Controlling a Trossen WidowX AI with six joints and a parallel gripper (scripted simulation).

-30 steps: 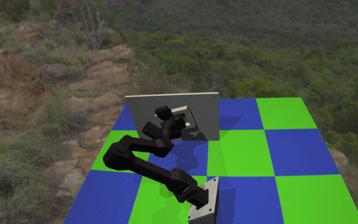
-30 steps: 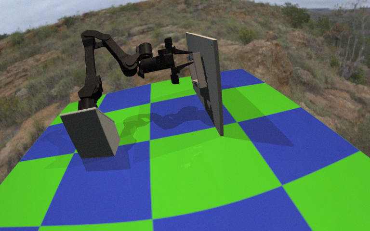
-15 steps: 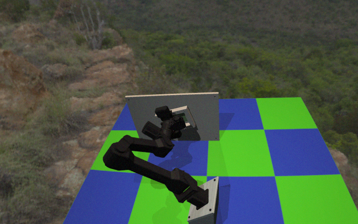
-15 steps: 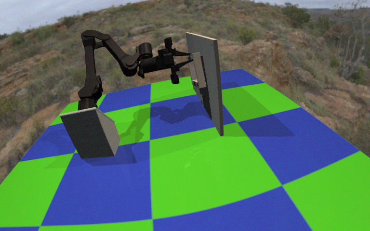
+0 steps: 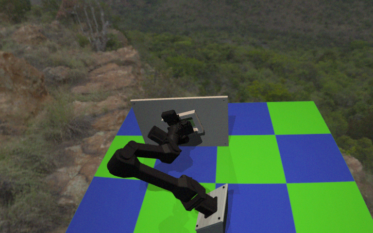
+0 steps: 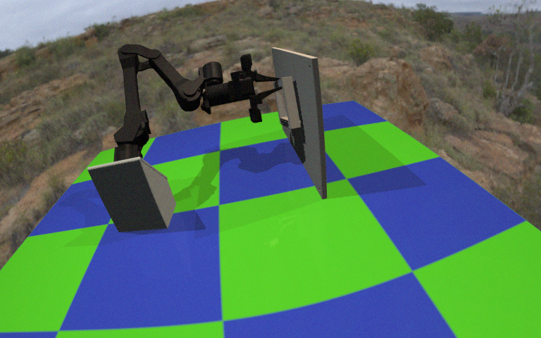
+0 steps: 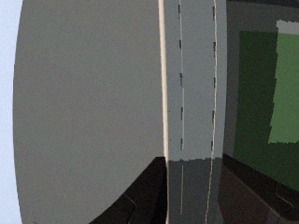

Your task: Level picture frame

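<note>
My gripper tip is 1 cm short of the picture frame, 1 cm to the left of it and 5 cm above it. From my gripper tip the other things lie so: wall panel: 2 cm ahead, 7 cm below.
</note>
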